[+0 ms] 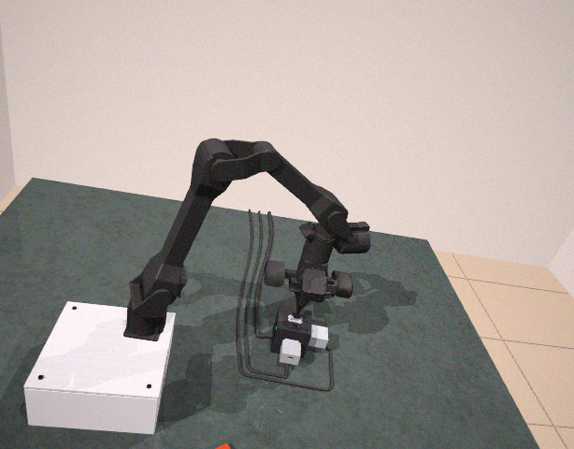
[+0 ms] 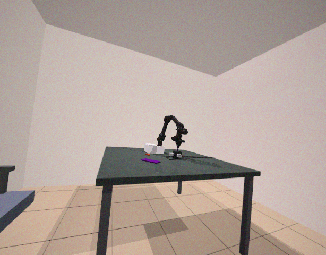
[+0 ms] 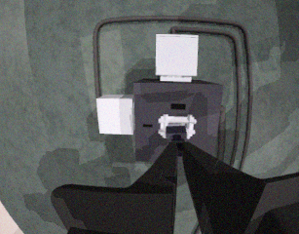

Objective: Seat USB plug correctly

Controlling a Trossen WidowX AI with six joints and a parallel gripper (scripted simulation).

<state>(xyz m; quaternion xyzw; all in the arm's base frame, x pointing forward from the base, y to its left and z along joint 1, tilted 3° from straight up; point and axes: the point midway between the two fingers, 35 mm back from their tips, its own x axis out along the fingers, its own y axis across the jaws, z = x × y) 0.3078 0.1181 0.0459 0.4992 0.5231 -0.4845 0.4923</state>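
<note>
My gripper tip is now 4 cm above the white socket. The rest, counted from my gripper tip: small orange piece 13 cm behind, 31 cm to the right, 10 cm below; purple bar 18 cm ahead, 34 cm to the right, 10 cm below; dark USB plug 2 cm below.
</note>
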